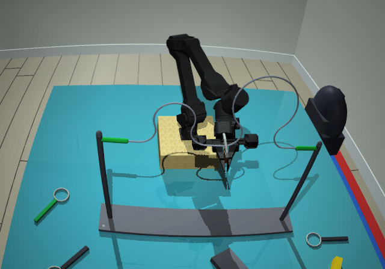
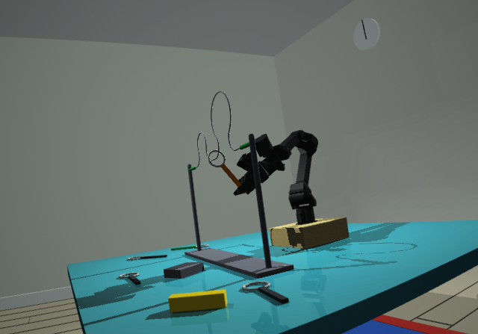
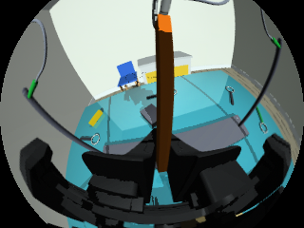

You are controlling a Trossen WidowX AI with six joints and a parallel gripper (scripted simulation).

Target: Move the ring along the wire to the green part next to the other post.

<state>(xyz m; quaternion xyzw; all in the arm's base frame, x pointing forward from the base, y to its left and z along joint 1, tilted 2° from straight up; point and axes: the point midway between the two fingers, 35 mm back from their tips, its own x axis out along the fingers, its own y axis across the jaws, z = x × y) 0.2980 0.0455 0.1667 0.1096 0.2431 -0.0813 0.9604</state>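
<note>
Now: the ring with orange handle 90 mm above my gripper tip, 20 mm to the right of it and 10 mm ahead of it. From my gripper tip the other things lie so: grey block: 210 mm below, 210 mm ahead, 10 mm to the left; yellow block: 360 mm to the left, 320 mm ahead, 210 mm below.
</note>
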